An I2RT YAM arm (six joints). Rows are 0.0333 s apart.
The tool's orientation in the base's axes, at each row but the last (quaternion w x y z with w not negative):
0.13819 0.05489 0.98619 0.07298
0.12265 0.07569 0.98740 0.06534
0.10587 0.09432 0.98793 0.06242
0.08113 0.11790 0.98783 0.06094
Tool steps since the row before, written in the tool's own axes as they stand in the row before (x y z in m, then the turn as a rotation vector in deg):
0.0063 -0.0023 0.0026 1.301 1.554 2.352
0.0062 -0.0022 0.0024 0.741 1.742 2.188
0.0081 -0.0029 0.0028 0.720 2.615 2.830
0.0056 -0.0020 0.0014 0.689 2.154 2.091
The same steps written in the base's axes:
-0.0055 -0.0011 -0.0045 -0.447 1.998 -2.334
-0.0056 -0.0009 -0.0041 0.074 2.072 -2.019
-0.0077 -0.0009 -0.0047 0.387 2.984 -2.512
-0.0056 -0.0004 -0.0025 0.185 2.457 -1.848

